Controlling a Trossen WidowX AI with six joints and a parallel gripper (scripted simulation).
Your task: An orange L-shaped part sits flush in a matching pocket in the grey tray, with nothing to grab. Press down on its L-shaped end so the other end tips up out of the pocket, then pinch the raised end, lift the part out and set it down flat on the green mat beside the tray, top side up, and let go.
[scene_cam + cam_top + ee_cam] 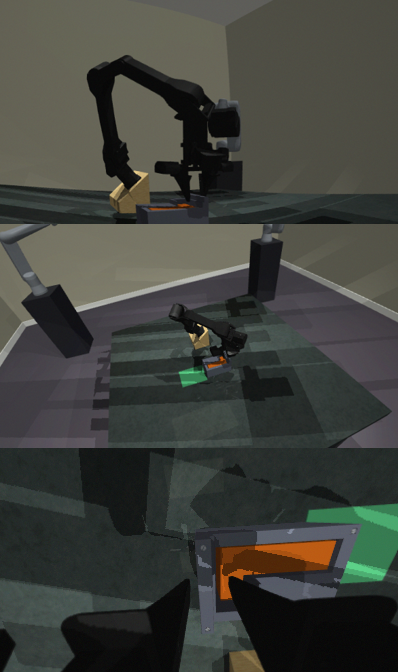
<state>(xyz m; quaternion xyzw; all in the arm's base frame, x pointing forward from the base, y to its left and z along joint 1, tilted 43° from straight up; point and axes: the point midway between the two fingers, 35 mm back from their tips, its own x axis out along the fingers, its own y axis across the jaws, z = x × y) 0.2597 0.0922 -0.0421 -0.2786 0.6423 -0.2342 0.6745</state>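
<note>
Now: the orange L-shaped part 5 cm to the right of my gripper tip and 3 cm below it. Also, from my gripper tip: green mat 22 cm to the right, 9 cm below, 1 cm ahead.
</note>
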